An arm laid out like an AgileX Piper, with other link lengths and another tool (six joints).
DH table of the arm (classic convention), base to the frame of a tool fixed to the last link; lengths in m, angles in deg. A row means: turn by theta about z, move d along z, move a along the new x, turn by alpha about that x. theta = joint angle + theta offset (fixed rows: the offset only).
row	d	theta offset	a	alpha
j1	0.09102	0	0	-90
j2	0	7.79	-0.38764	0
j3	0	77.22	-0.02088	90
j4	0.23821	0	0	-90
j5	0	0	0	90
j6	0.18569	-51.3	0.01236	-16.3
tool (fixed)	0.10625	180	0	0
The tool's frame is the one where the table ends.
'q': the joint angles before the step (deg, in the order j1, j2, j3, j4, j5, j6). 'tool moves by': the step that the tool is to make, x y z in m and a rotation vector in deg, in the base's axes. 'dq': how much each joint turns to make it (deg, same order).
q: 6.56 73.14 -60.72 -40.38 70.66 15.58
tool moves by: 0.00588 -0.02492 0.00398 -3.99 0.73 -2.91
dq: -2.48 2.61 -0.27 -4.36 -0.23 1.68
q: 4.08 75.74 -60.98 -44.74 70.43 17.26
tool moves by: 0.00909 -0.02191 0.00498 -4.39 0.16 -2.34
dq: -1.36 2.73 -0.04 -5.14 -0.21 3.07
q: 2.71 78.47 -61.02 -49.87 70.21 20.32
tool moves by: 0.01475 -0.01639 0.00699 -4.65 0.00 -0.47
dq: -0.21 2.67 -0.09 -5.43 -0.36 2.88
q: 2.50 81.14 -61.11 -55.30 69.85 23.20
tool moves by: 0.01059 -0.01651 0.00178 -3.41 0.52 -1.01
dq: -1.34 2.69 0.00 -4.12 -0.58 2.22
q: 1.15 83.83 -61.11 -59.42 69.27 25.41
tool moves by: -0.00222 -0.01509 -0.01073 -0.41 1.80 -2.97
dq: -2.86 2.65 0.00 -0.69 -0.22 0.92
